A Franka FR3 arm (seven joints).
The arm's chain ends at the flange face. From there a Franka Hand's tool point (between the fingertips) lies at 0.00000 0.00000 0.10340 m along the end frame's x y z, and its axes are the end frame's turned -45 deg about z.
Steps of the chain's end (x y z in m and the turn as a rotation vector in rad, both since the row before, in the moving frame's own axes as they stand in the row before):
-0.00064 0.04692 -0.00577 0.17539 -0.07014 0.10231
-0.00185 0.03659 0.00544 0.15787 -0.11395 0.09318
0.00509 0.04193 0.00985 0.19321 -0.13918 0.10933
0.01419 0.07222 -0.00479 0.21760 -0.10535 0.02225
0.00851 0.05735 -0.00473 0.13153 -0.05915 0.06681
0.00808 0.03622 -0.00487 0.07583 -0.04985 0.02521
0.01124 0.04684 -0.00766 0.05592 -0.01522 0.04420
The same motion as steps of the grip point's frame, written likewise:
-0.02508 0.01530 -0.00761 0.17362 0.07442 0.10231
-0.02307 0.00499 0.00349 0.19221 0.03106 0.09318
-0.02082 0.00944 0.00694 0.23504 0.03820 0.10933
-0.03265 0.03781 -0.00780 0.22836 0.07937 0.02225
-0.02880 0.03286 -0.00580 0.13483 0.05118 0.06681
-0.01789 0.02217 -0.00530 0.08887 0.01837 0.02521
-0.02208 0.03594 -0.00783 0.05030 0.02878 0.04420

